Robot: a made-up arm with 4 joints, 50 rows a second.
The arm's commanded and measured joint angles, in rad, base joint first. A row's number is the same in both.
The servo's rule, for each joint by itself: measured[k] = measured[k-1] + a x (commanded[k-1-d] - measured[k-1]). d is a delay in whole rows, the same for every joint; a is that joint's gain. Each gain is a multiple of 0.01, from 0.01 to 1. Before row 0 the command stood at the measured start. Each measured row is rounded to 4 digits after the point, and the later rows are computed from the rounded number. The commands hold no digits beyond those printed.
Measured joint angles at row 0:
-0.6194, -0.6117, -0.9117, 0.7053
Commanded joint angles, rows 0 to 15:
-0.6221, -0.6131, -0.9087, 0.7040
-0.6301, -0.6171, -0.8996, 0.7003
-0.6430, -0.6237, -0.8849, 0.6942
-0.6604, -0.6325, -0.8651, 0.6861
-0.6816, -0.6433, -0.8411, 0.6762
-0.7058, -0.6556, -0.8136, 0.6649
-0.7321, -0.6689, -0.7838, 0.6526
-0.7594, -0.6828, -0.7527, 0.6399
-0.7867, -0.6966, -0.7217, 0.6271
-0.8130, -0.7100, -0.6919, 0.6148
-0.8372, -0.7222, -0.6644, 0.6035
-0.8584, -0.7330, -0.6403, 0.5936
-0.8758, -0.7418, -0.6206, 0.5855
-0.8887, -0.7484, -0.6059, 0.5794
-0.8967, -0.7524, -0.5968, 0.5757
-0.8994, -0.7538, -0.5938, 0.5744
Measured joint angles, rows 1 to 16:
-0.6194, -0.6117, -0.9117, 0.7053
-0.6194, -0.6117, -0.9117, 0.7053
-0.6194, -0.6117, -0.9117, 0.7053
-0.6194, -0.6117, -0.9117, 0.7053
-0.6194, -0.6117, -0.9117, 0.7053
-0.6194, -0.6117, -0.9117, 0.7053
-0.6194, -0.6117, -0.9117, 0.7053
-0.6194, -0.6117, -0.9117, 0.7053
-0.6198, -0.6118, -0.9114, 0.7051
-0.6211, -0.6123, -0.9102, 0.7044
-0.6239, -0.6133, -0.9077, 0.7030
-0.6286, -0.6150, -0.9034, 0.7006
-0.6355, -0.6175, -0.8972, 0.6972
-0.6446, -0.6209, -0.8888, 0.6927
-0.6560, -0.6252, -0.8783, 0.6871
-0.6694, -0.6304, -0.8657, 0.6805
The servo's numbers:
d 8
a 0.13 0.09 0.10 0.14

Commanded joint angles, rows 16 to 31:
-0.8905, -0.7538, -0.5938, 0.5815
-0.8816, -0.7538, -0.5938, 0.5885
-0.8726, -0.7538, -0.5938, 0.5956
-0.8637, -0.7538, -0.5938, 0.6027
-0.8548, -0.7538, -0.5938, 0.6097
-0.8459, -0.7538, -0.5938, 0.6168
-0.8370, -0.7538, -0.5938, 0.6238
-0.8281, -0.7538, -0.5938, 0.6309
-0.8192, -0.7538, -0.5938, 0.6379
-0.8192, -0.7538, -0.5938, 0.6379
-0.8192, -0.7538, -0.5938, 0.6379
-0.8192, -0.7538, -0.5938, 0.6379
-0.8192, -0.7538, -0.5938, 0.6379
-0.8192, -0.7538, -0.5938, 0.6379
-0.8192, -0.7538, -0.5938, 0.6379
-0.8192, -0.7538, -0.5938, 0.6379
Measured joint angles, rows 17 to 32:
-0.6846, -0.6364, -0.8513, 0.6730
-0.7013, -0.6430, -0.8354, 0.6649
-0.7190, -0.6501, -0.8183, 0.6563
-0.7371, -0.6576, -0.8005, 0.6475
-0.7551, -0.6652, -0.7825, 0.6388
-0.7725, -0.6727, -0.7648, 0.6305
-0.7886, -0.6799, -0.7480, 0.6228
-0.8030, -0.6866, -0.7326, 0.6160
-0.8144, -0.6926, -0.7187, 0.6112
-0.8231, -0.6981, -0.7062, 0.6080
-0.8295, -0.7031, -0.6950, 0.6063
-0.8339, -0.7077, -0.6849, 0.6058
-0.8366, -0.7118, -0.6758, 0.6063
-0.8378, -0.7156, -0.6676, 0.6078
-0.8377, -0.7190, -0.6602, 0.6100
-0.8365, -0.7221, -0.6536, 0.6129

